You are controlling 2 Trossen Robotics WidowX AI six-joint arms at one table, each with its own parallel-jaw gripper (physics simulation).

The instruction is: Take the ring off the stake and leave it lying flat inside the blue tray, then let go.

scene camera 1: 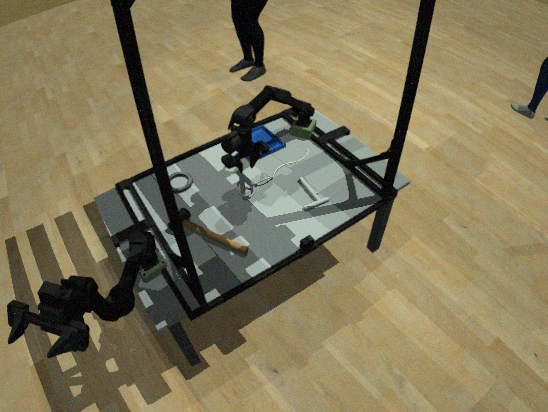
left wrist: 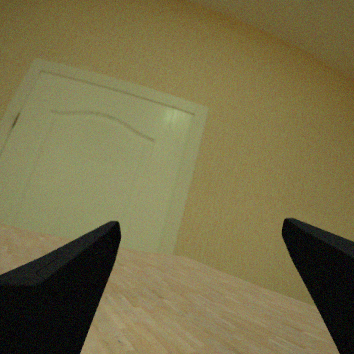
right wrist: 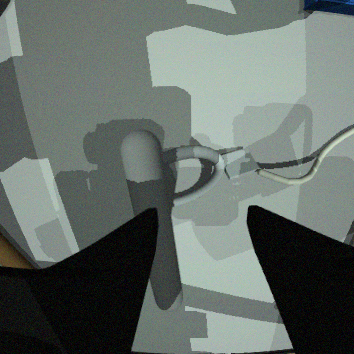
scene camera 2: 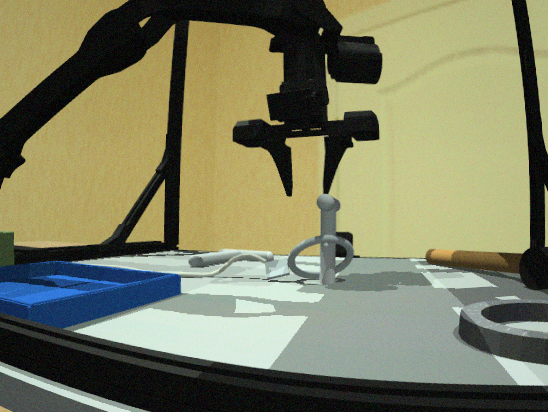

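Where they show: left gripper, fingertip midpoint: (scene camera 1: 28,349) (left wrist: 201,228); right gripper, fingertip midpoint: (scene camera 1: 246,170) (right wrist: 201,214) (scene camera 2: 307,196); left arm's base, link origin: (scene camera 1: 148,261); right arm's base, link origin: (scene camera 1: 303,122).
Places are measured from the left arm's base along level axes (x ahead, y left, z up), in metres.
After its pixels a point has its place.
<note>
The thin grey ring (scene camera 2: 292,260) {z -0.009, x 0.536, y 0.076 m} (right wrist: 216,176) {z -0.017, x 0.537, y 0.054 m} is around the grey stake (scene camera 2: 328,220) {z 0.042, x 0.491, y 0.076 m} (right wrist: 165,260) {z 0.072, x 0.495, y 0.041 m}, low down and tilted. The stake stands upright and has a short bar at its top. The blue tray (scene camera 1: 275,146) {z -0.033, x 0.791, y 0.204 m} (scene camera 2: 125,301) {z -0.030, x 0.646, y 0.284 m} (right wrist: 330,6) {z -0.027, x 0.656, y 0.192 m} stands to the stake's left in scene camera 2. My right gripper (scene camera 1: 245,166) {z 0.073, x 0.519, y 0.068 m} (scene camera 2: 308,195) {z 0.073, x 0.519, y 0.068 m} (right wrist: 201,214) {z 0.073, x 0.519, y 0.068 m} is partly open and empty, pointing down. Its fingertips are just above the stake's top in scene camera 2, one almost in line with the stake. My left gripper (scene camera 1: 30,348) {z 0.492, x -0.370, y -0.407 m} (left wrist: 201,228) {z 0.492, x -0.370, y -0.407 m} is open and empty, out beyond the table.
A thick dark grey ring (scene camera 1: 189,183) {z -0.024, x 0.347, y 0.259 m} (scene camera 2: 472,327) {z -0.026, x 0.378, y 0.323 m} and a hammer (scene camera 1: 215,235) {z -0.006, x 0.262, y -0.061 m} (scene camera 2: 475,260) {z -0.018, x 0.269, y -0.036 m} lie left of the stake in scene camera 1. A T-shaped grey thing (scene camera 1: 312,190) {z -0.019, x 0.702, y -0.127 m} and a pale cable (scene camera 1: 287,164) {z -0.036, x 0.745, y 0.077 m} (right wrist: 320,162) {z -0.026, x 0.642, y 0.051 m} lie to its right. Black frame posts (scene camera 1: 142,105) {z 0.753, x 0.055, y -0.272 m} (scene camera 1: 411,90) {z 0.492, x 0.910, y -0.356 m} rise from the table.
</note>
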